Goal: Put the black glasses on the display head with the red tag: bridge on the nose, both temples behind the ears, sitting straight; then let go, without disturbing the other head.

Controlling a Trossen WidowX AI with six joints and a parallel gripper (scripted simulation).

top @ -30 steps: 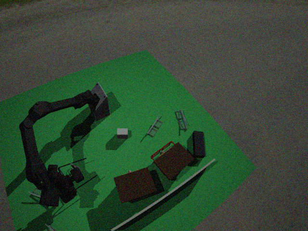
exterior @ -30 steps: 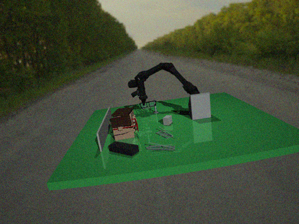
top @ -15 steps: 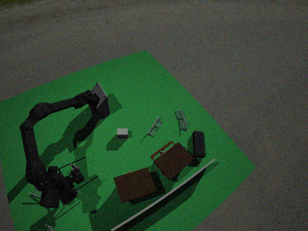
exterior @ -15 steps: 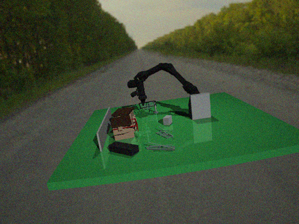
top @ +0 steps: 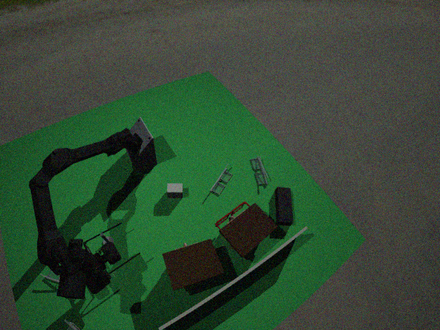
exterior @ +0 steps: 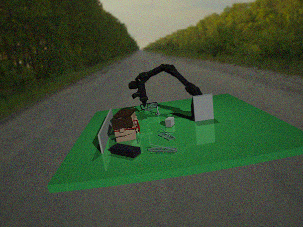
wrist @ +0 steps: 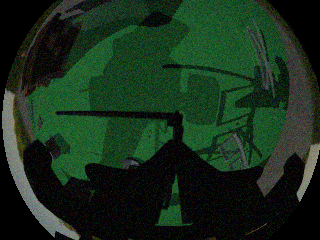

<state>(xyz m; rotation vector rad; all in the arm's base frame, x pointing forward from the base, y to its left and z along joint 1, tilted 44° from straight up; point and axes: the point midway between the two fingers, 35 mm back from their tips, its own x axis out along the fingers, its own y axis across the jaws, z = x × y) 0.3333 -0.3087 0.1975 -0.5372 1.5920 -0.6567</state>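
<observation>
Right now my gripper tip is 15 cm short of the display head and 27 cm to the right of it. The rest, counted from my gripper tip: white cube: 11 cm behind, 39 cm to the left, 3 cm below; then small peg: 9 cm behind, 7 cm to the left, 3 cm below; then white backboard: 30 cm ahead, 36 cm to the left.
</observation>
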